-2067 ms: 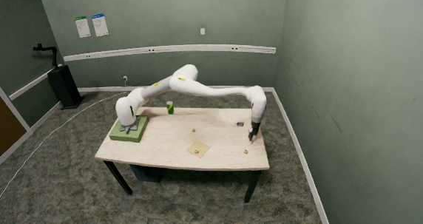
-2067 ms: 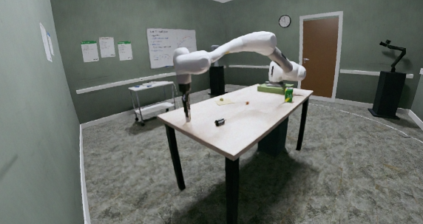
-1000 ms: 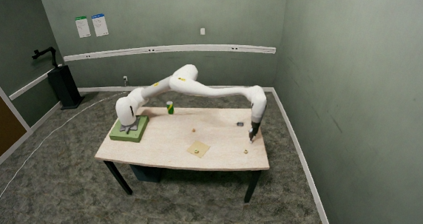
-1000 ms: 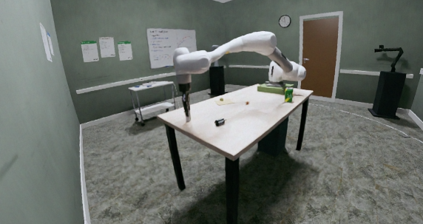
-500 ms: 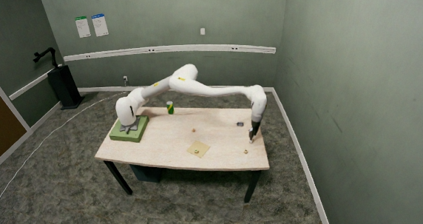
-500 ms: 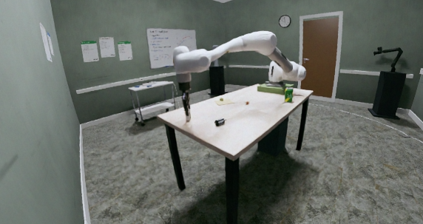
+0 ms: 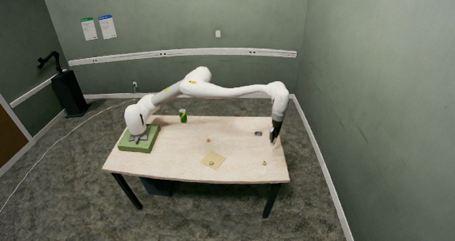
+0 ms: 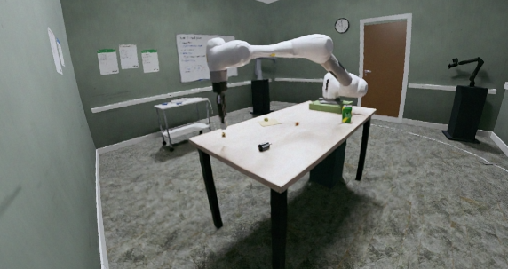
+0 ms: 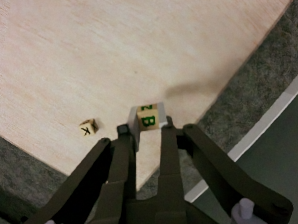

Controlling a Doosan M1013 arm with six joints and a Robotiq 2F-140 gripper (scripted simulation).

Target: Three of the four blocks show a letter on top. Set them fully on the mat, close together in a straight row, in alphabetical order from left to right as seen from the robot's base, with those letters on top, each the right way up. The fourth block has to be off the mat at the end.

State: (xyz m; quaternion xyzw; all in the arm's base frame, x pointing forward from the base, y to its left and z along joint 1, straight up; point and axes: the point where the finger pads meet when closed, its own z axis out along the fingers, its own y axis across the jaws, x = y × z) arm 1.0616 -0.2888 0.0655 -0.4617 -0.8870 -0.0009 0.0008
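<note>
Right now the tan mat is 440 mm behind my hand, 120 mm below it and 10 mm to the right of it. Round my hand: black object (220 mm to the left, 110 mm below, 50 mm behind); can (680 mm behind, 490 mm to the left, 60 mm below).
</note>
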